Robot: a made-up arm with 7 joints.
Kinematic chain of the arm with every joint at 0, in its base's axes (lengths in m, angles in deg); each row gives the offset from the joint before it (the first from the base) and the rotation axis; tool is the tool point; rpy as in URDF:
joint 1: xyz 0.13 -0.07 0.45 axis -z
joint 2: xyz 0.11 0 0.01 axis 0.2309 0.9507 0.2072
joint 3: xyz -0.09 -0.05 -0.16 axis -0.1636 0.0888 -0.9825
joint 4: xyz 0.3 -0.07 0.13 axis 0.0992 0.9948 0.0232
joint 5: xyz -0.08 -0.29 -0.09 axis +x
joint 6: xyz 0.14 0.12 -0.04 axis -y
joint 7: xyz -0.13 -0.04 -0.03 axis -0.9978 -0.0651 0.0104
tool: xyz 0 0 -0.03 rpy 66.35 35.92 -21.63
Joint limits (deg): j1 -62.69..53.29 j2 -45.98..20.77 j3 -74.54..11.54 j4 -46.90..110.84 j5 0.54..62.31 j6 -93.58..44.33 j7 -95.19..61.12
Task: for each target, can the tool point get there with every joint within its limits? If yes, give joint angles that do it. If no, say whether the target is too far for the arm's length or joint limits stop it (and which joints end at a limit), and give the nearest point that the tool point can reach.
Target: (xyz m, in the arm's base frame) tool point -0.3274 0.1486 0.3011
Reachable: no: joint limits stop it (at a limit: joint 1, joint 2, joint 3, joint 6) | nearest point -0.0165 0.2869 0.2891 | short by 0.341 m
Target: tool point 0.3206 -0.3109 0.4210
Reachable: yes | joints 7.45 -1.61 -5.08 71.47 50.42 26.66 -48.02
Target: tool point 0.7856 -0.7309 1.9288
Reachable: no: too far | nearest point 0.4244 -0.3667 0.7773 | short by 1.261 m
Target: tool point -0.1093 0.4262 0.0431
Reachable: no: joint limits stop it (at a limit: joint 1, joint 2, joint 3, joint 5, joint 6) | nearest point -0.0043 0.3558 0.1967 | short by 0.199 m
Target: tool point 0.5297 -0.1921 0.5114
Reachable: yes | joints -32.63 -16.33 -10.48 65.03 18.31 -52.60 14.02
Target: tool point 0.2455 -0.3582 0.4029
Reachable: yes | joints 44.12 8.12 -48.65 72.31 17.63 -5.24 -25.71
